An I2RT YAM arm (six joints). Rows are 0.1 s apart.
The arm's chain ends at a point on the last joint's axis. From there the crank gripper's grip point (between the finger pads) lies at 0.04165 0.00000 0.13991 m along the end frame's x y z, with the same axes.
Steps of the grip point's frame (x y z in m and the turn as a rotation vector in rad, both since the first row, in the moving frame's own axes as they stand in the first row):
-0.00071, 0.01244, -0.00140, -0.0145, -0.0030, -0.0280
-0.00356, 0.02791, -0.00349, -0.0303, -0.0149, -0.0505
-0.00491, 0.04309, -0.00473, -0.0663, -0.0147, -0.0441
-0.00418, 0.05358, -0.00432, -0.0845, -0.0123, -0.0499
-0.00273, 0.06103, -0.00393, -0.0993, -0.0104, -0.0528
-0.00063, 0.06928, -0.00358, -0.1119, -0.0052, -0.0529
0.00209, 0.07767, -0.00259, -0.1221, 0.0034, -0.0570
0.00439, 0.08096, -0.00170, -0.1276, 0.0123, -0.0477
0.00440, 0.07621, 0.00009, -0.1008, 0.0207, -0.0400
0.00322, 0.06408, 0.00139, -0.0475, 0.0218, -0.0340
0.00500, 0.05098, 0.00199, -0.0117, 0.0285, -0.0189
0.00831, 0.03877, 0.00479, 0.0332, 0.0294, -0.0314
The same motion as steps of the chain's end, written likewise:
-0.00030, 0.01157, -0.00152, -0.0145, -0.0030, -0.0280
-0.00153, 0.02571, -0.00406, -0.0303, -0.0149, -0.0505
-0.00302, 0.03559, -0.00508, -0.0663, -0.0147, -0.0441
-0.00270, 0.04379, -0.00441, -0.0845, -0.0123, -0.0499
-0.00158, 0.04930, -0.00377, -0.0993, -0.0104, -0.0528
-0.00026, 0.05583, -0.00304, -0.1119, -0.0052, -0.0529
0.00120, 0.06303, -0.00155, -0.1221, 0.0034, -0.0570
0.00230, 0.06522, -0.00017, -0.1276, 0.0123, -0.0477
0.00127, 0.06390, 0.00161, -0.1008, 0.0207, -0.0400
0.00009, 0.05893, 0.00245, -0.0475, 0.0218, -0.0340
0.00102, 0.05018, 0.00324, -0.0117, 0.0285, -0.0189
0.00431, 0.04476, 0.00617, 0.0332, 0.0294, -0.0314

